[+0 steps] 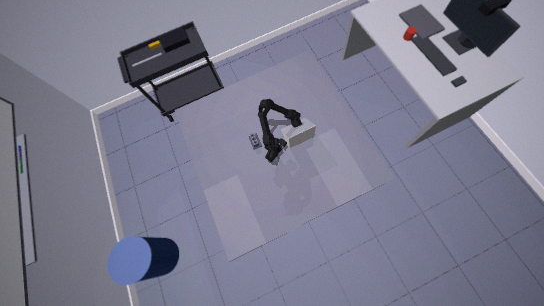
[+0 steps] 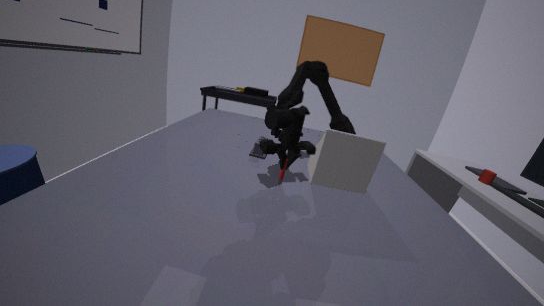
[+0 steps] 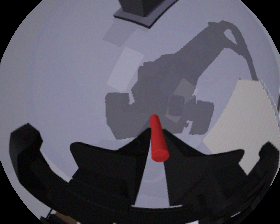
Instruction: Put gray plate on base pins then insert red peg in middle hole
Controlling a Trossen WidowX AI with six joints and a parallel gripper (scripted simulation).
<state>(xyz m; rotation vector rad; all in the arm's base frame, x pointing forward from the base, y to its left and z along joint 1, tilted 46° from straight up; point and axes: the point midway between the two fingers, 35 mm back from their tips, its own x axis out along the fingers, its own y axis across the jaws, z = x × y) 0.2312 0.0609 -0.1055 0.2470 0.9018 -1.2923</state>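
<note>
My gripper tip is 110 mm short of the gray plate and 180 mm to the left of it. Also, from my gripper tip: red peg (right at my gripper tip).
</note>
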